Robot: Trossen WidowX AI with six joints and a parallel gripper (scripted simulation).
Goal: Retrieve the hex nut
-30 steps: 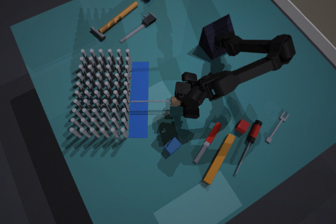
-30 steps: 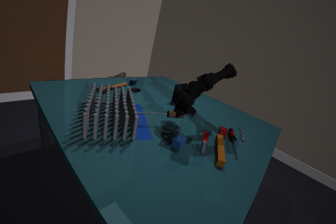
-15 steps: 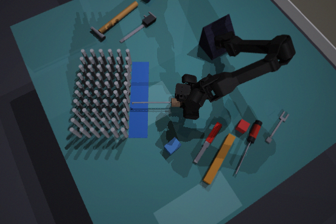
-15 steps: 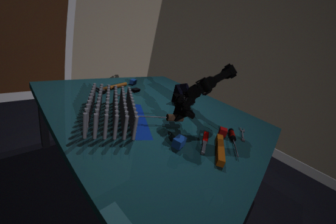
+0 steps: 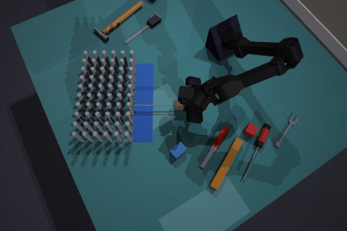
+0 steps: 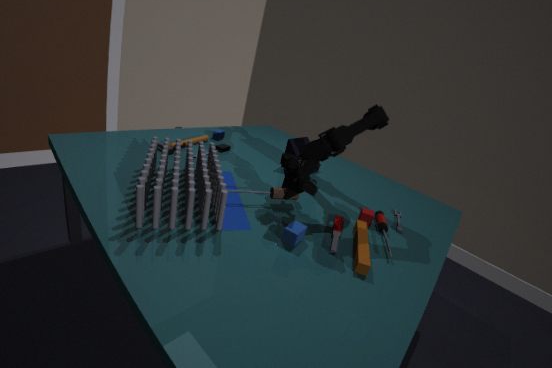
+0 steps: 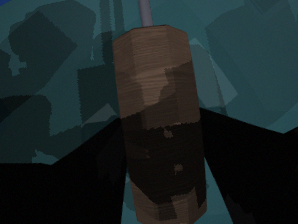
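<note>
My gripper tip is 140 mm short of the blue taped strip, 100 mm to the left of it and 30 mm above it. Also, from my gripper tip: orange bar 280 mm to the left, 60 mm behind, 10 mm below; then red cube 210 mm behind, 200 mm to the left, 10 mm below; then small fork tool 360 mm behind, 260 mm to the left, 20 mm below.
</note>
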